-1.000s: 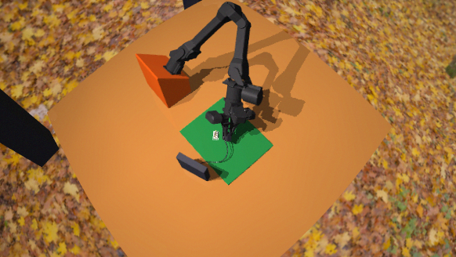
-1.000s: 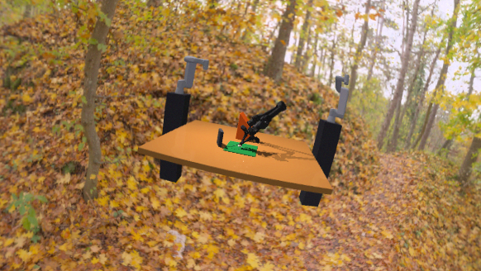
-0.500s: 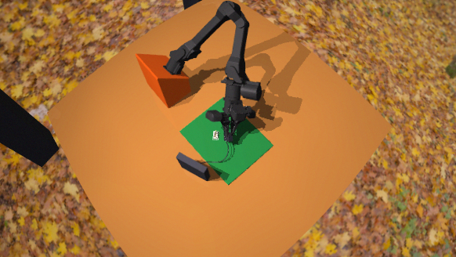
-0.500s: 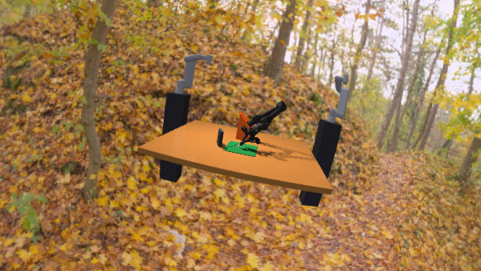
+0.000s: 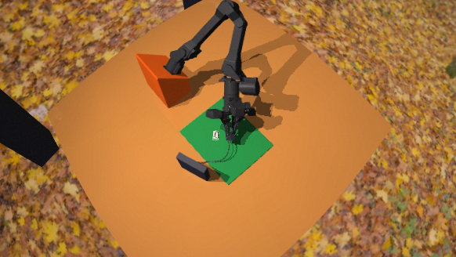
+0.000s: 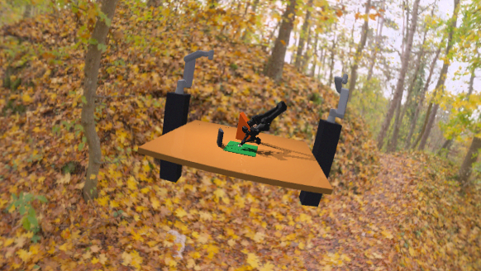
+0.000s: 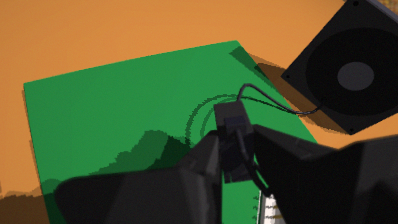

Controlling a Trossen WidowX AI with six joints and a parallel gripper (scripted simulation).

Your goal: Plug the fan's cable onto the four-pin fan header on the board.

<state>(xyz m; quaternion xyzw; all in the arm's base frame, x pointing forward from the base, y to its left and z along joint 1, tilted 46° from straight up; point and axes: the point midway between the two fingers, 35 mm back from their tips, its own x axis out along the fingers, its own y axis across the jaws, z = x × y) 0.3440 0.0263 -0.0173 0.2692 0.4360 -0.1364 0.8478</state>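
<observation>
My gripper tip is 3 cm past the green board, 1 cm to the left of it and 8 cm above it. The rest, counted from my gripper tip: white four-pin fan header 6 cm behind, 3 cm to the right, 6 cm below; dark plug 1 cm below; dark flat fan 1 cm behind, 18 cm to the right, 1 cm below.
</observation>
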